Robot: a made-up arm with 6 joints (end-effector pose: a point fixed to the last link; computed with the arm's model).
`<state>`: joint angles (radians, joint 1 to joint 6).
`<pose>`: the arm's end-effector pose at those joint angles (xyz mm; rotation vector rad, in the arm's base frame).
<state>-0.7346 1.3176 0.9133 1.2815 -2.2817 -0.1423</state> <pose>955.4 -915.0 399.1 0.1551 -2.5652 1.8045</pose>
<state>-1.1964 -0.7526 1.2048 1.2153 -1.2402 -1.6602</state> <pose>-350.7 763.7 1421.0 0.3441 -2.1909 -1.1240</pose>
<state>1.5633 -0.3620 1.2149 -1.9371 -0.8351 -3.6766</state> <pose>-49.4 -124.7 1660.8 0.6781 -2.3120 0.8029</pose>
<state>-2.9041 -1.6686 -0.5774 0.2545 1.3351 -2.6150</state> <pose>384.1 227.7 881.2 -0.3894 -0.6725 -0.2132</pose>
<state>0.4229 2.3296 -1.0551 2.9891 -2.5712 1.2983</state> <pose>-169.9 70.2 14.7 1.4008 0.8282 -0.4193</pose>
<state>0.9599 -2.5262 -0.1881 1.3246 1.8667 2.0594</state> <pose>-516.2 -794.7 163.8 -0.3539 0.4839 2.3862</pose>
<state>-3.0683 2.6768 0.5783 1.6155 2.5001 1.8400</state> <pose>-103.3 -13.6 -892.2 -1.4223 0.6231 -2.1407</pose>
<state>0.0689 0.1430 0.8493 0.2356 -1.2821 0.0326</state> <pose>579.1 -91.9 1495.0 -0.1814 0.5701 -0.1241</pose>
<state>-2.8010 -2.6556 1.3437 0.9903 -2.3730 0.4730</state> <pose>601.2 291.8 -821.7 1.7592 1.3162 2.2207</pose>
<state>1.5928 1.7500 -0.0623 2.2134 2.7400 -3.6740</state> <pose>-95.1 635.9 -419.3 0.8407 -1.6218 1.1377</pose>
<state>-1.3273 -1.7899 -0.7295 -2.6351 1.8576 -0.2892</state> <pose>40.5 327.9 740.3 -1.3725 2.0929 0.5412</pose>
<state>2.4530 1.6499 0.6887 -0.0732 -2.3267 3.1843</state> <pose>-731.8 777.0 -232.0 -0.1357 -0.1090 -0.7469</pose>
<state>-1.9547 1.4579 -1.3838 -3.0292 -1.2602 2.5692</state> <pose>97.9 -116.5 261.5 1.9122 0.5556 -1.7398</pose>
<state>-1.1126 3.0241 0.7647 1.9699 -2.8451 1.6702</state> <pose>-56.0 232.3 -913.2 -0.0832 -0.9457 -1.1709</pose>
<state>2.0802 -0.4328 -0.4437 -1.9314 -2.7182 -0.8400</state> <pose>-213.7 284.7 860.0 1.5419 -1.5133 -0.7162</pose>
